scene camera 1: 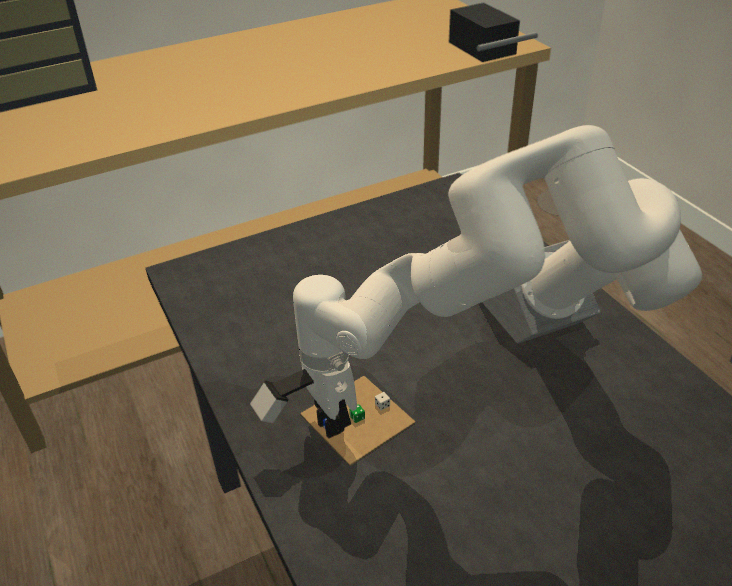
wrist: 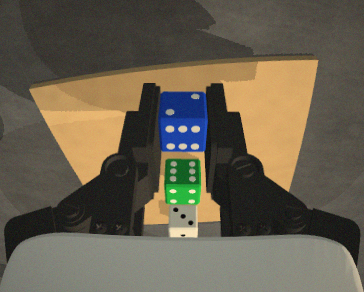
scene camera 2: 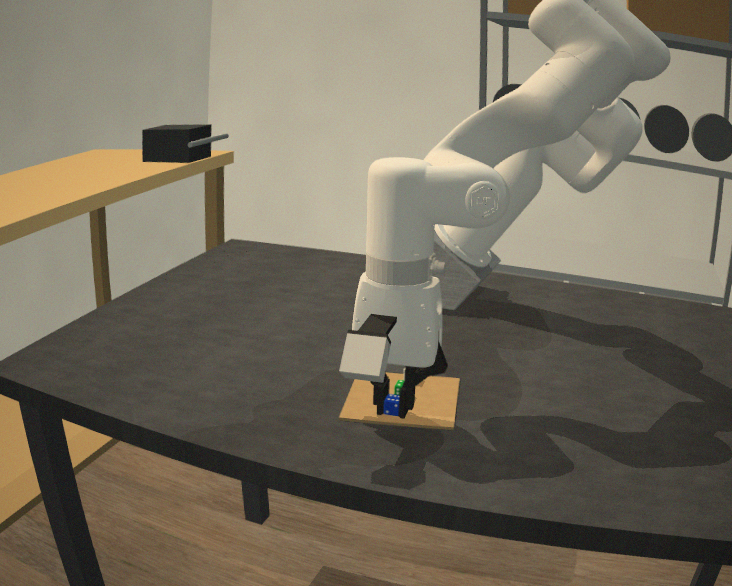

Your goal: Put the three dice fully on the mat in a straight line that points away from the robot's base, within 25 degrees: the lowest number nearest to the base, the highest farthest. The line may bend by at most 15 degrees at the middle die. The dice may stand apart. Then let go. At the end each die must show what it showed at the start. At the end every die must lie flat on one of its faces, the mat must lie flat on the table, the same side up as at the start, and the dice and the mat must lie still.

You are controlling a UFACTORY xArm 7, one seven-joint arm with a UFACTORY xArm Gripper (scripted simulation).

Path:
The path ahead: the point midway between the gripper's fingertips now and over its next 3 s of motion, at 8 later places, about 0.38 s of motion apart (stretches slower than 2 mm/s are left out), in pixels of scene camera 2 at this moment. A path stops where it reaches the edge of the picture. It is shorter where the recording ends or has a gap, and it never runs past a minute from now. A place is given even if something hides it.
My gripper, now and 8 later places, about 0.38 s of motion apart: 393,411; 393,412; 393,414; 393,412; 393,389; 396,356; 396,342; 397,338; 397,316

